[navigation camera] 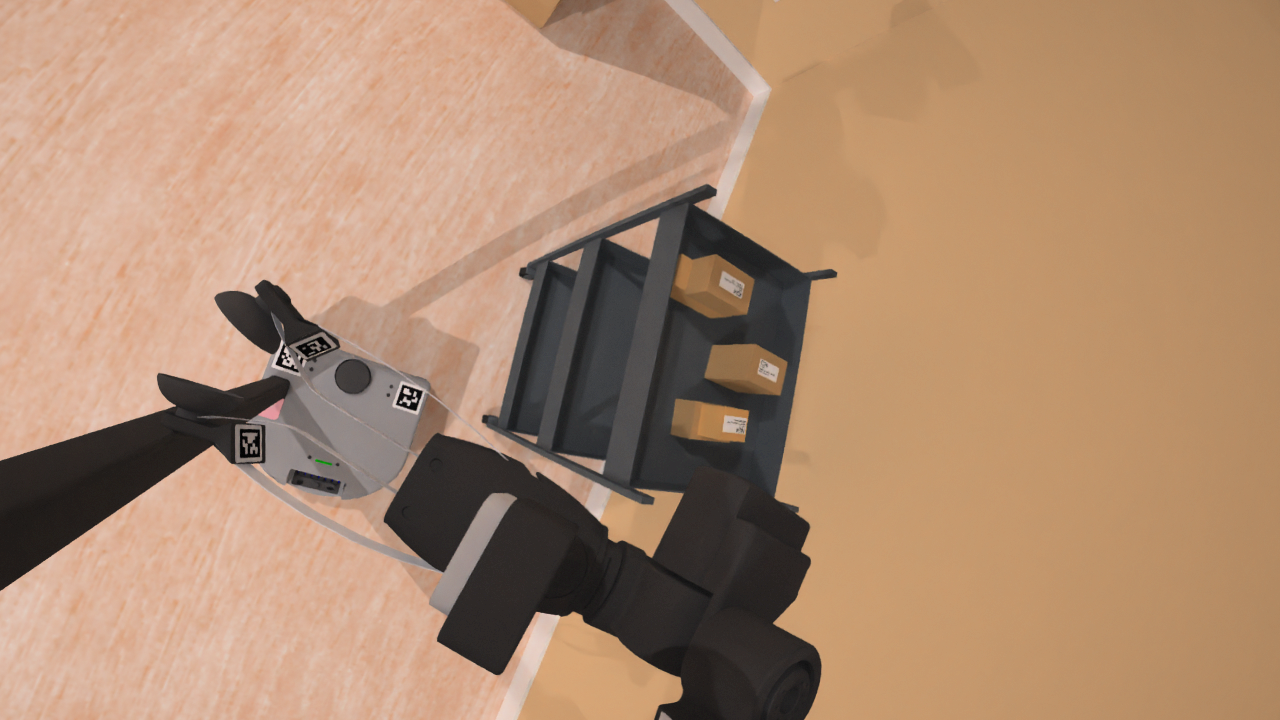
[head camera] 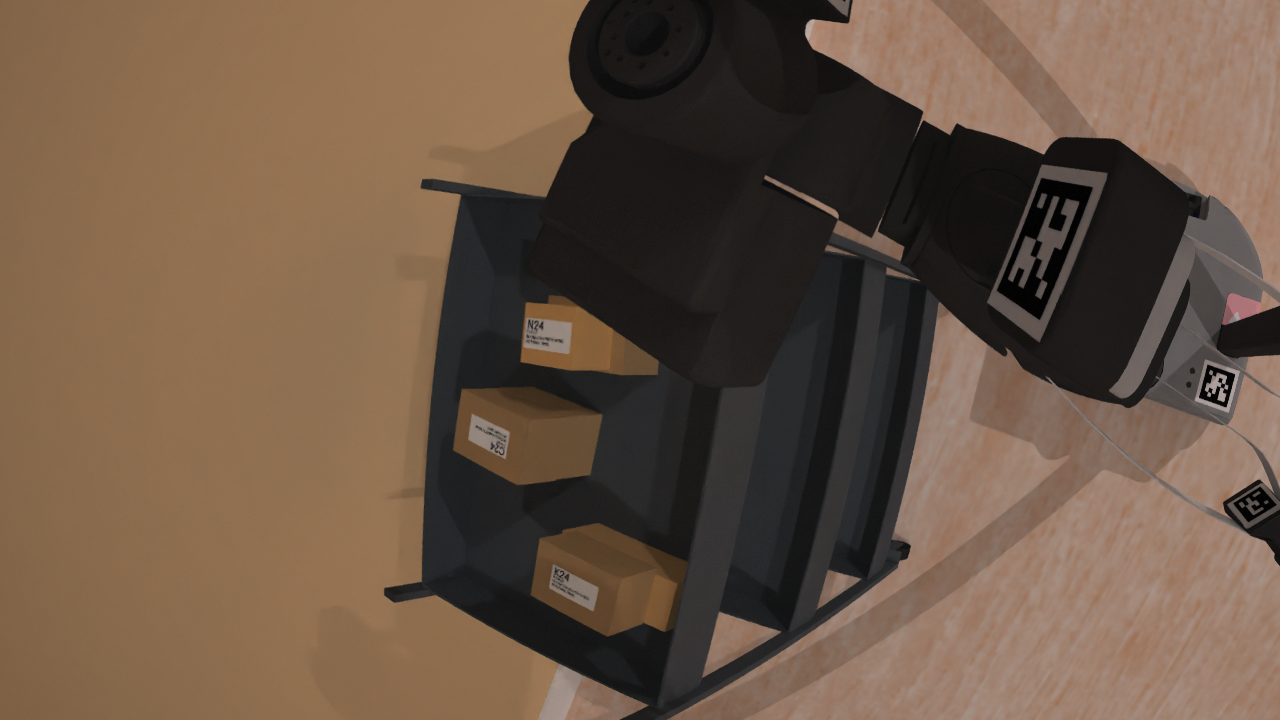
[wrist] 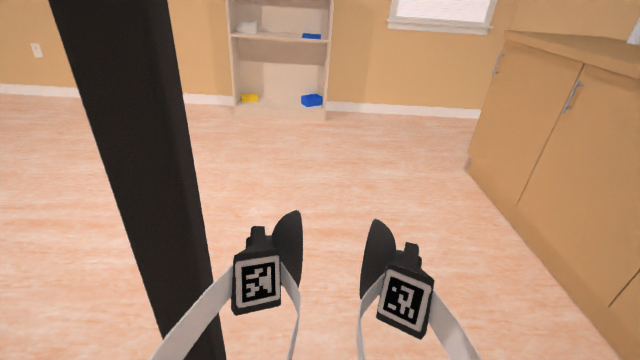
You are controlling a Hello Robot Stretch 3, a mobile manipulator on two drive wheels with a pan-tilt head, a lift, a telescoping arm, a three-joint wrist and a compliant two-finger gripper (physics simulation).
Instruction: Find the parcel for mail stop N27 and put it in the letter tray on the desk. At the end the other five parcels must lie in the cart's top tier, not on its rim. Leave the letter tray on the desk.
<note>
I see my gripper (navigation camera: 196, 336), a dark cart (head camera: 762, 489) and a tan cabinet (wrist: 548, 149).
My gripper shows as well in the wrist view (wrist: 333, 241). The dark cart shows as well in the navigation camera view (navigation camera: 603, 352).
</note>
